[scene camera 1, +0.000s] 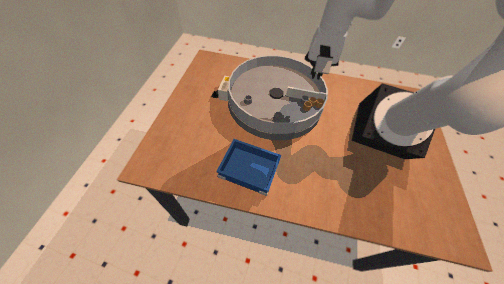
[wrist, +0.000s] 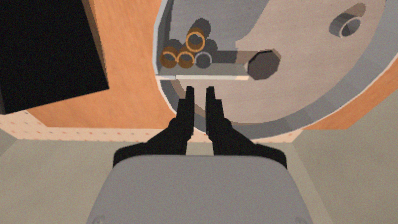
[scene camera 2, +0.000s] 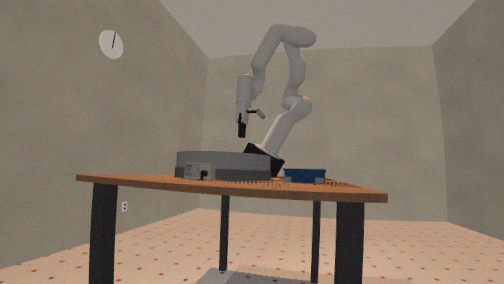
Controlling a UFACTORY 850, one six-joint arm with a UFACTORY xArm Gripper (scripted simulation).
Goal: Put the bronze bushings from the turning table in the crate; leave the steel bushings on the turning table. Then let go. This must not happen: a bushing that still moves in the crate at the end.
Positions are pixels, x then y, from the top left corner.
Scene:
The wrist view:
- my gripper: 200, 97
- grey turning table: 292, 60

